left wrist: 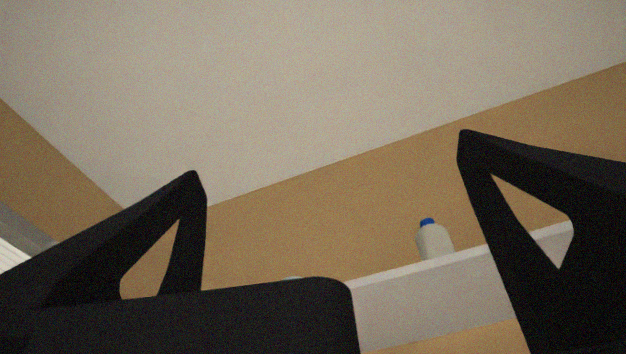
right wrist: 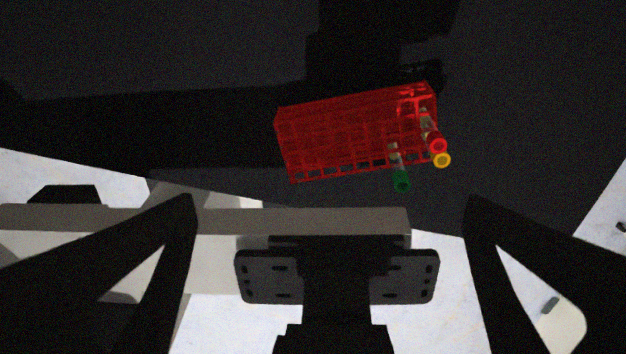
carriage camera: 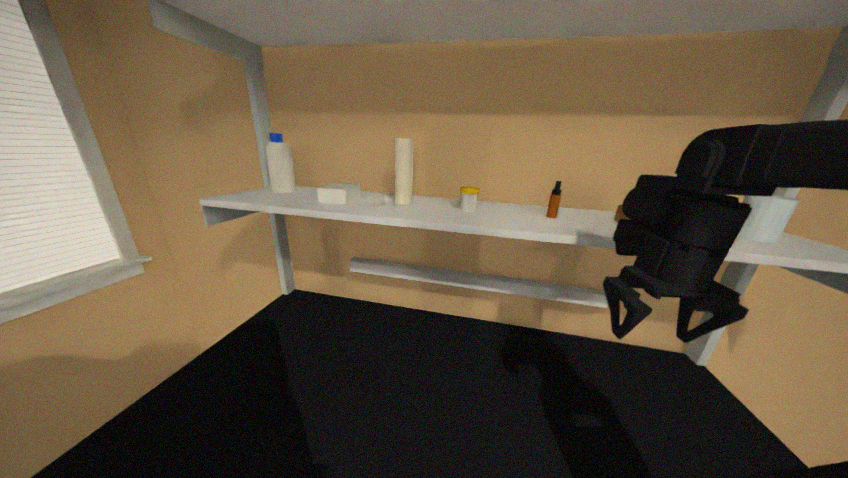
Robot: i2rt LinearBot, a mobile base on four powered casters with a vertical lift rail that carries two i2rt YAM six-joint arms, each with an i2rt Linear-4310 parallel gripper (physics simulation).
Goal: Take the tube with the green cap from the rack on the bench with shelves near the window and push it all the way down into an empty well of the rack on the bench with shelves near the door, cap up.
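Places are measured from the left arm's base along level axes (x ahead, y left, z up), in metres.
Where they show: left gripper, fingertip midpoint: (left wrist: 328,164); right gripper, fingertip midpoint: (right wrist: 330,209) (carriage camera: 648,337); right arm's base, origin of the base link: (right wrist: 336,275).
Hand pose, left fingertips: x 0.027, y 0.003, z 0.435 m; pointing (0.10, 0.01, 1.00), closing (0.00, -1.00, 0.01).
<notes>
After its pixels a point has its place.
The tube with the green cap (right wrist: 401,181) {y -0.776, x 0.056, z -0.088 m} stands cap up in the red rack (right wrist: 330,131) {y -0.696, x 0.091, z -0.150 m} on the black bench top (carriage camera: 415,380) {y -0.366, x 0.448, z -0.207 m} (right wrist: 500,100) {y -0.929, x 0.109, z -0.207 m}. It is in the rack's near row in the right wrist view, toward the right end. My right gripper (carriage camera: 653,332) {y -0.699, x 0.202, z 0.159 m} (right wrist: 330,209) {y -0.699, x 0.202, z 0.159 m} is open and empty, high above the bench; the rack shows beyond its fingertips. My left gripper (left wrist: 328,164) {y 0.003, x 0.027, z 0.435 m} is open and empty, with the ceiling and wall behind it. The rack does not show in the carriage view. The bench near the door and its rack do not show.
A red-capped tube (right wrist: 438,145) {y -0.812, x 0.101, z -0.088 m} and a yellow-capped tube (right wrist: 442,160) {y -0.819, x 0.082, z -0.088 m} stand at the rack's right end. A shelf (carriage camera: 504,228) {y -0.546, x 0.433, z 0.250 m} above the bench holds a blue-capped bottle (carriage camera: 280,166) {y 0.072, x 0.753, z 0.331 m} (left wrist: 435,240) {y -0.193, x 0.613, z 0.806 m}, a white cylinder (carriage camera: 403,172) {y -0.316, x 0.639, z 0.339 m}, a yellow-lidded jar (carriage camera: 469,200) {y -0.495, x 0.579, z 0.280 m} and an amber bottle (carriage camera: 553,204) {y -0.702, x 0.540, z 0.285 m}. A window is at the left.
</notes>
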